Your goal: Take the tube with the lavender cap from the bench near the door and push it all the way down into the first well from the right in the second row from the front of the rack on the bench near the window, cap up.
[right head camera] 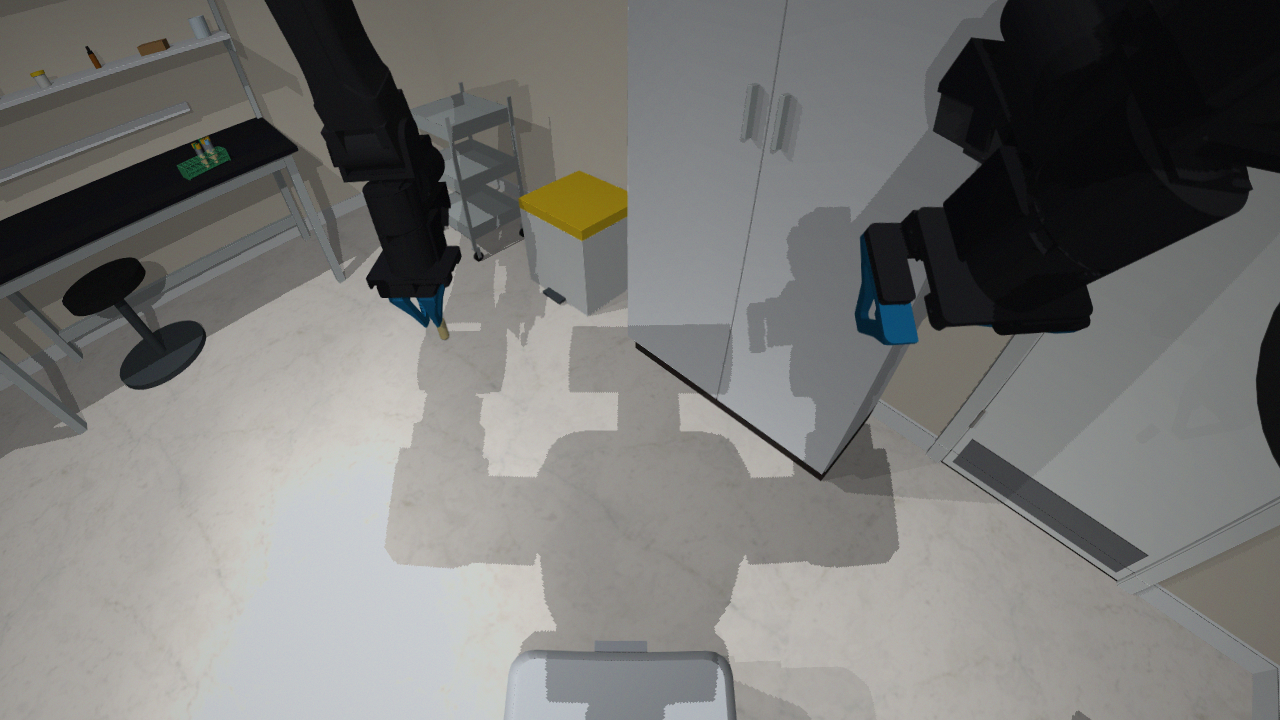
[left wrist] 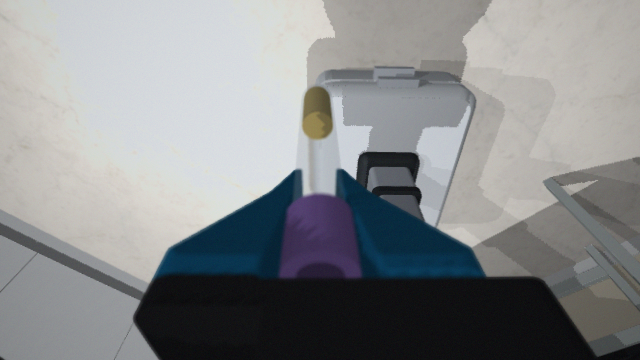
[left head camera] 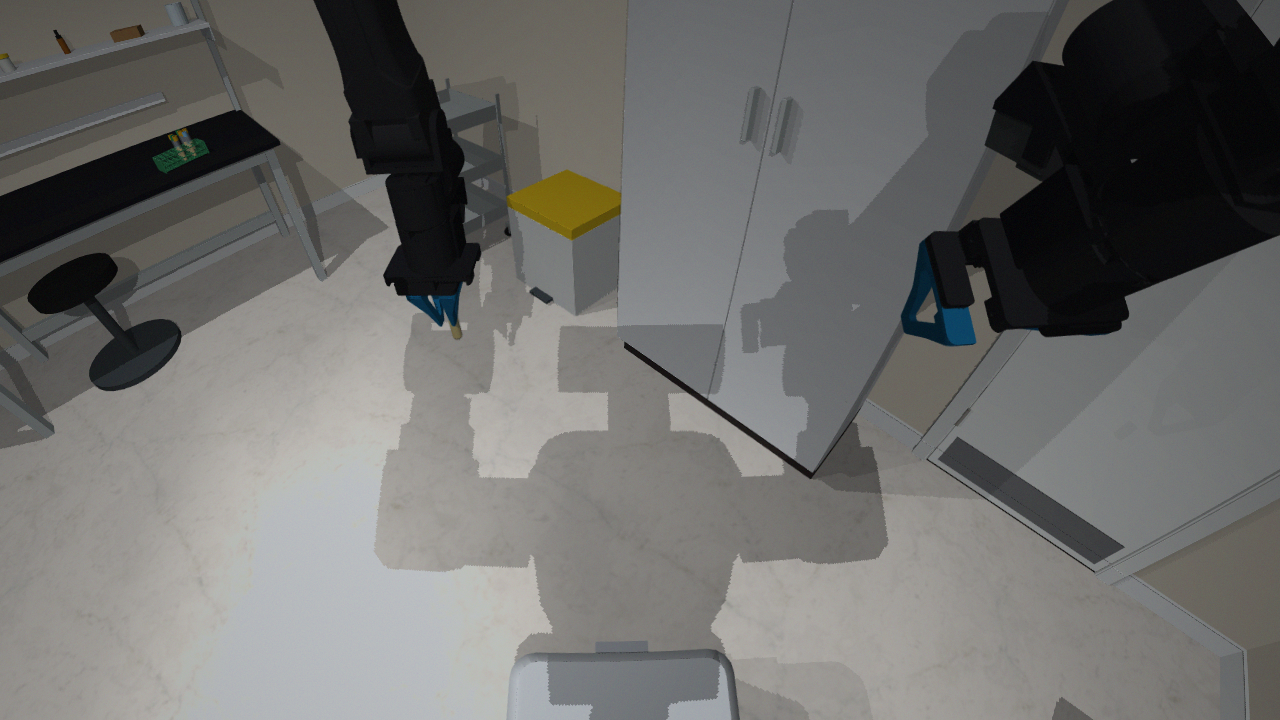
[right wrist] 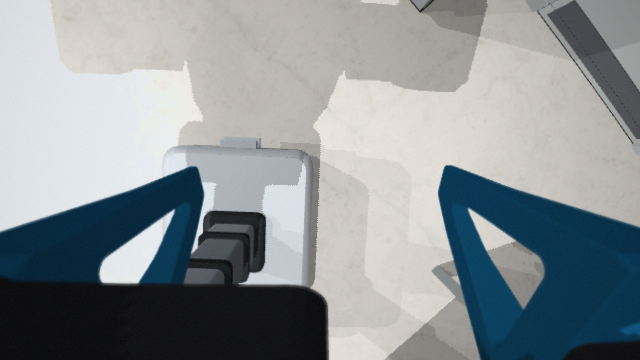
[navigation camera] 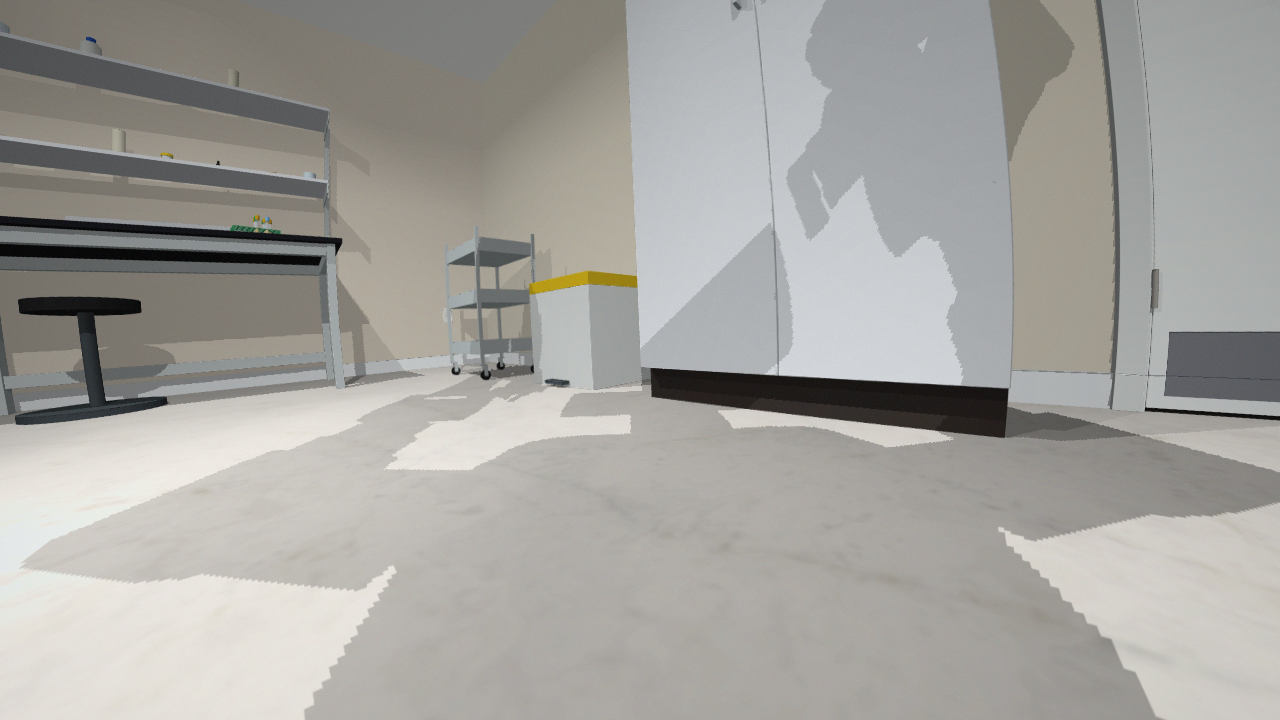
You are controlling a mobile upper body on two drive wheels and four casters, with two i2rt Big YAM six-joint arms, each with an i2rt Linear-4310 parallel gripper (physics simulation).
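Places are measured from the left arm's base along level axes (x ahead, y left, z up), in millimetres.
Where they show: left gripper, fingertip midpoint: (right head camera: 433,324) (left wrist: 319,181) (left head camera: 448,323); right gripper, fingertip midpoint: (right head camera: 918,319) (left head camera: 957,321) (right wrist: 321,179).
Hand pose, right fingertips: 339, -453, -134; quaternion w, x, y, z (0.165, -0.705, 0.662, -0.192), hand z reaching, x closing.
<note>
Each offset is from my right fingertips to the top centre of the thing, as dx, dy, dz. "spot": to the spot under its first point. Level surfaces: height alone.
My left gripper (left head camera: 444,320) (right head camera: 430,320) (left wrist: 319,181) is shut on the tube with the lavender cap {+236, +464, -148} (left wrist: 320,227). The tube's clear body and tan end stick out past the fingertips, and the tan end {spot: +230, +462, -240} (left head camera: 456,332) (right head camera: 443,332) points down in the head views. My right gripper (right wrist: 321,179) is open and empty, at the right of both head views. A green rack (left head camera: 164,164) (right head camera: 187,170) (navigation camera: 239,229) stands on a black-topped bench {dz -514} (left head camera: 76,192) (right head camera: 85,214) at the far left, well away from both grippers. It holds a few tubes; its wells are too small to make out.
A black stool (left head camera: 73,282) (right head camera: 104,285) (navigation camera: 78,306) stands before the bench. A grey cart (right head camera: 514,134) (navigation camera: 477,308) and a yellow-lidded bin {+1665, +446, -826} (left head camera: 565,203) (right head camera: 575,204) (navigation camera: 590,278) stand beyond the left arm. A tall white cabinet (left head camera: 680,223) (right head camera: 684,223) (navigation camera: 702,268) is ahead; a door (left head camera: 1163,394) is at right.
</note>
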